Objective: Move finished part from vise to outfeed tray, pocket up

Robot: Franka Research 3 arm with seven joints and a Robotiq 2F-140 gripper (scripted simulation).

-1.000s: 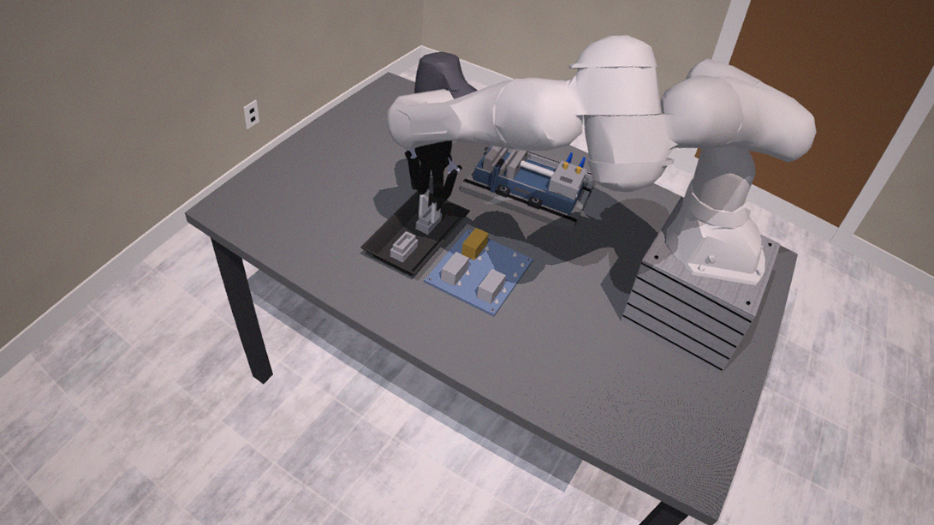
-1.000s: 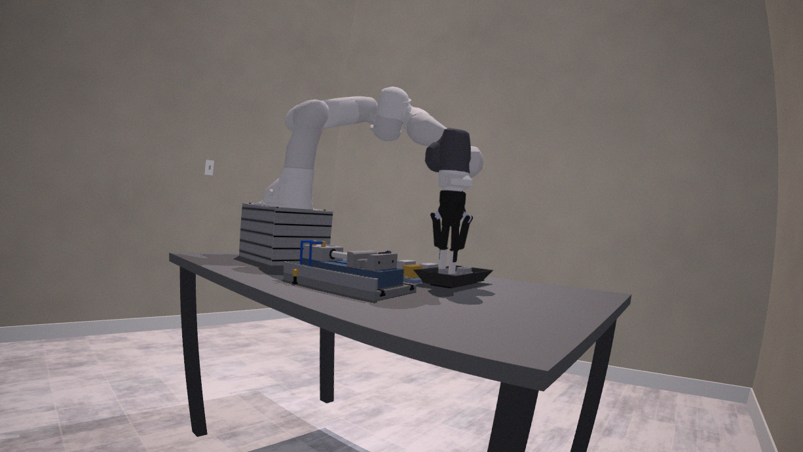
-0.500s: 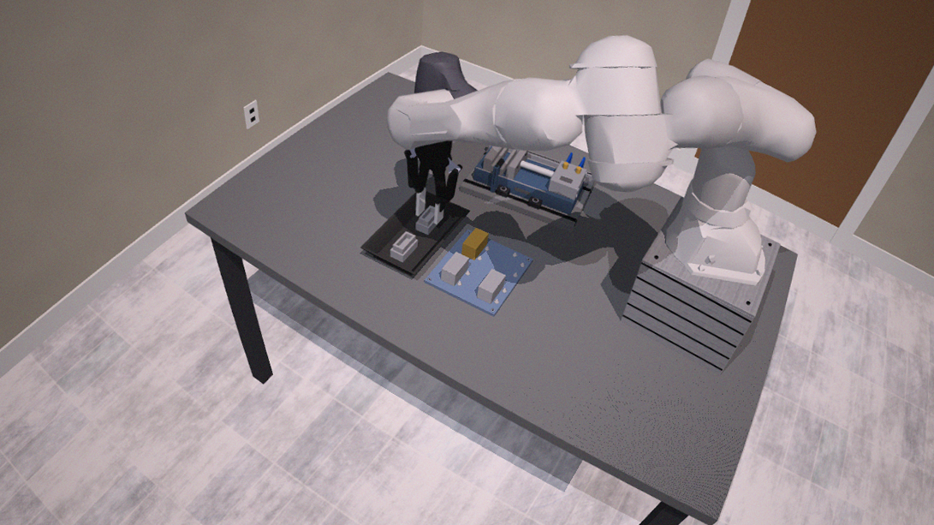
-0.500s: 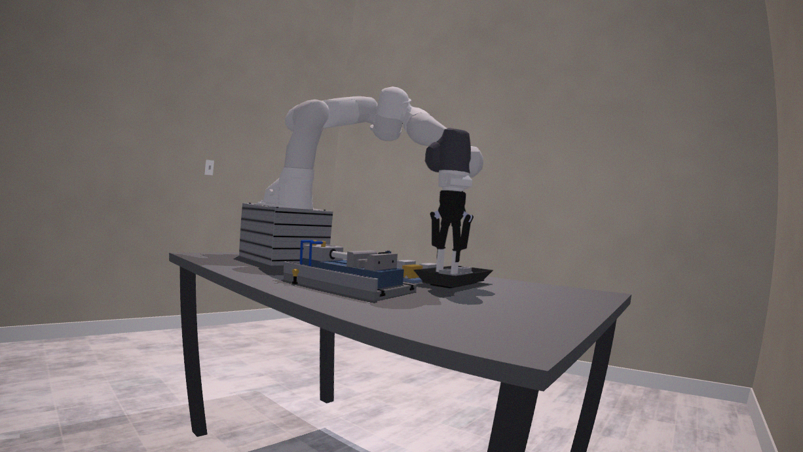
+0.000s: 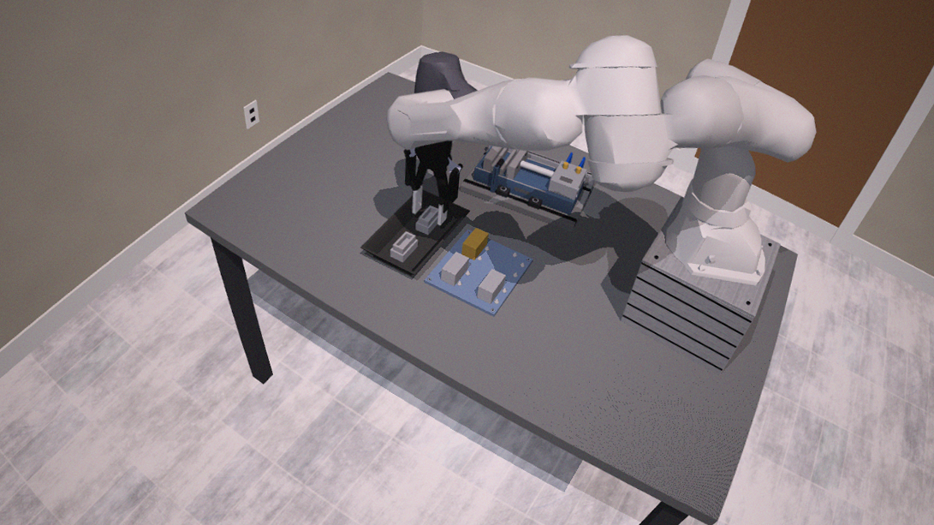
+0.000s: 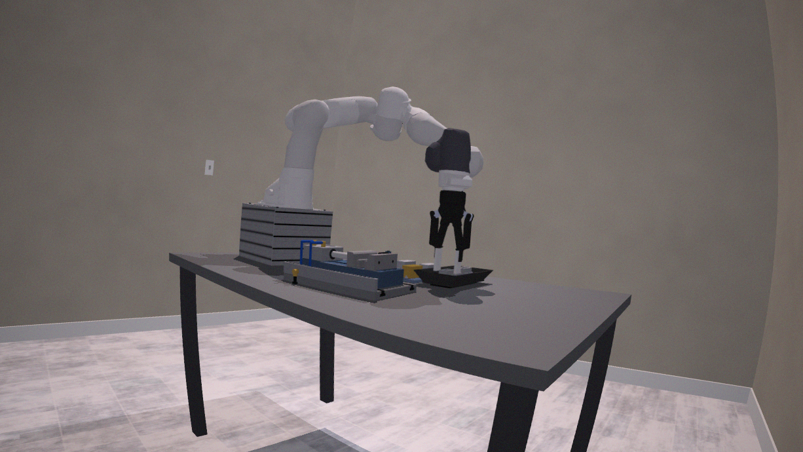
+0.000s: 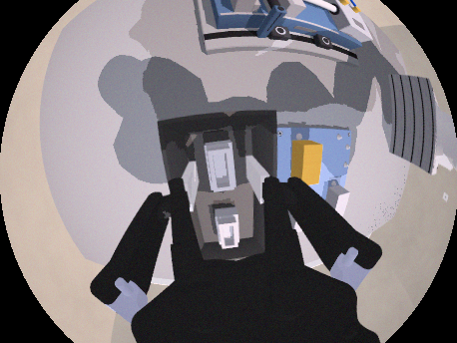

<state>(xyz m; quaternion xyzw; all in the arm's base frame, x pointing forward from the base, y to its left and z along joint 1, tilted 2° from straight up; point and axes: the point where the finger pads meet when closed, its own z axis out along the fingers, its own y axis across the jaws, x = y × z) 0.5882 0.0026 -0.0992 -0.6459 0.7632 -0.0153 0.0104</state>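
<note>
My hand is 120 mm past the yellow block, 40 mm above it and 30 mm to the right of it. Also, from my hand: grey rail: 330 mm to the right, 180 mm behind, 40 mm below; then blue vise: 240 mm to the right, 180 mm behind, 30 mm below; then blue plate: 150 mm behind, 80 mm to the left, 70 mm below.
</note>
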